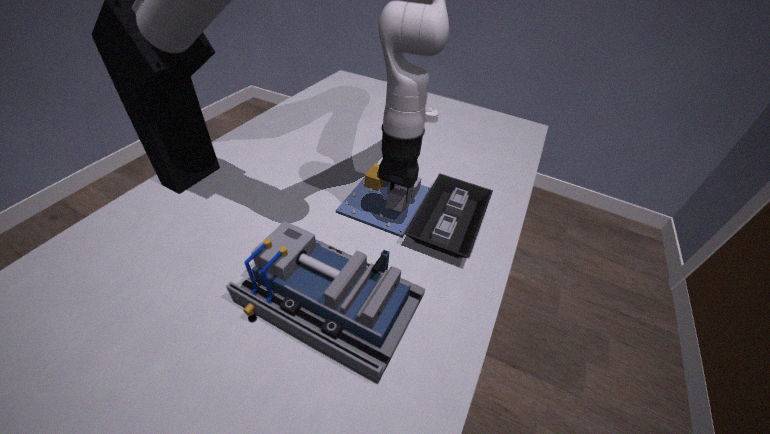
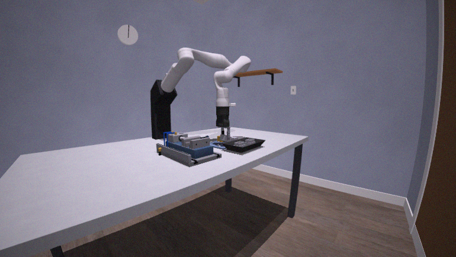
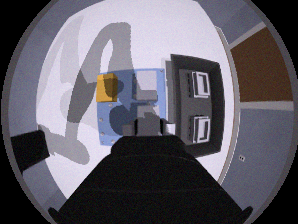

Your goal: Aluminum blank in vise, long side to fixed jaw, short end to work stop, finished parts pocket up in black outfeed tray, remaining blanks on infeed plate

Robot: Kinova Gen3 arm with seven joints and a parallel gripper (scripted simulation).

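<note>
The gray aluminum blank lies 3 cm below my hand. Also, from my hand: black outfeed tray 12 cm ahead, 7 cm below, 2 cm to the left; then infeed plate 7 cm below, 4 cm to the left, 4 cm behind; then yellow brass blank 9 cm to the left, 8 cm behind, 5 cm below.
</note>
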